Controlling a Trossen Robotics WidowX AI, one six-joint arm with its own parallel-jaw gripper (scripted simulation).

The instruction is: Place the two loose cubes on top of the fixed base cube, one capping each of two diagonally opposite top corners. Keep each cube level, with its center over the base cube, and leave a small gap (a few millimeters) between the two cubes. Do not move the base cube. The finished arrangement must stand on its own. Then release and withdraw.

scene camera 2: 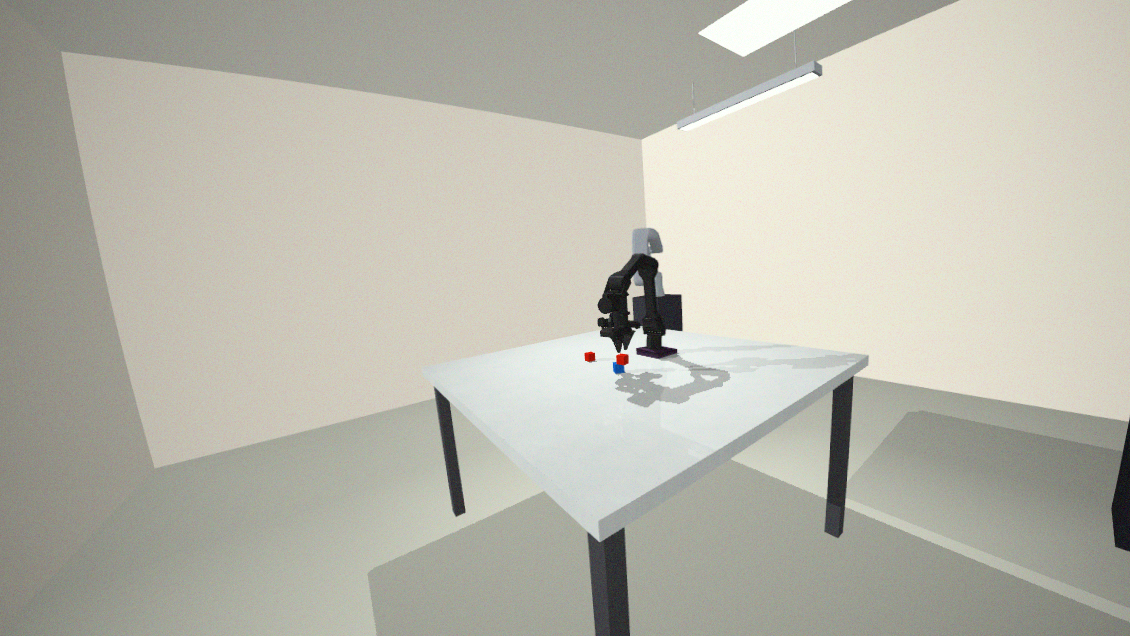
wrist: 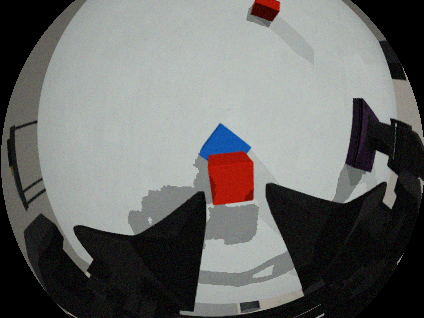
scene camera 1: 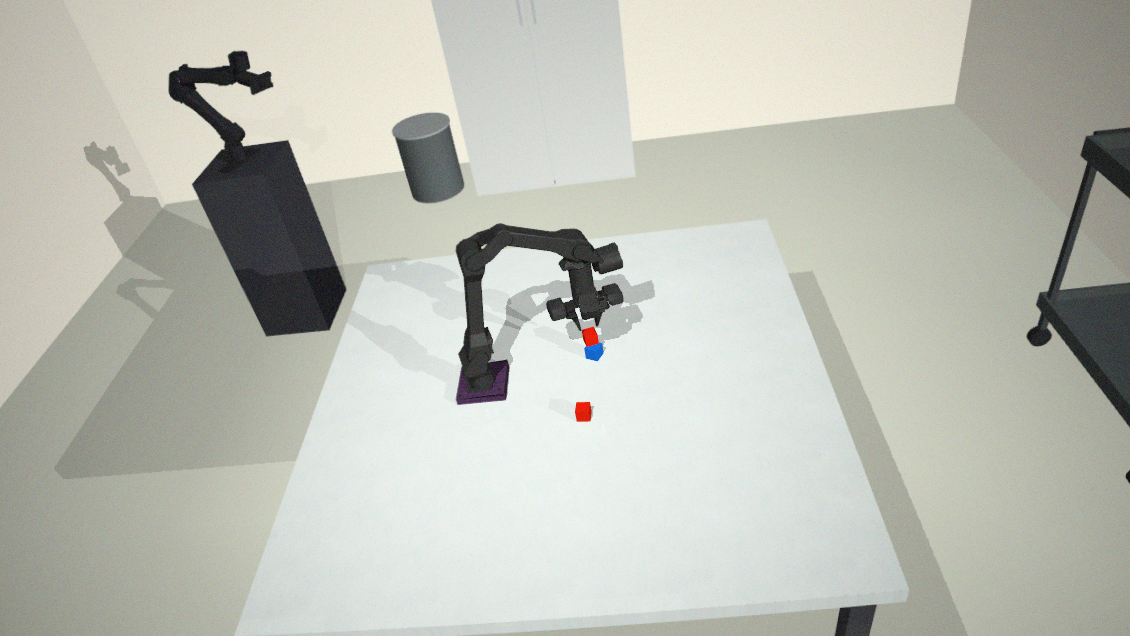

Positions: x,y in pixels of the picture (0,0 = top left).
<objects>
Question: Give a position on a red cube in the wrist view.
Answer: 231,175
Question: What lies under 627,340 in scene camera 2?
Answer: My gripper.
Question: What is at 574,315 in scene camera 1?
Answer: My gripper.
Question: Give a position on a blue cube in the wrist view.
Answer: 222,141
</objects>
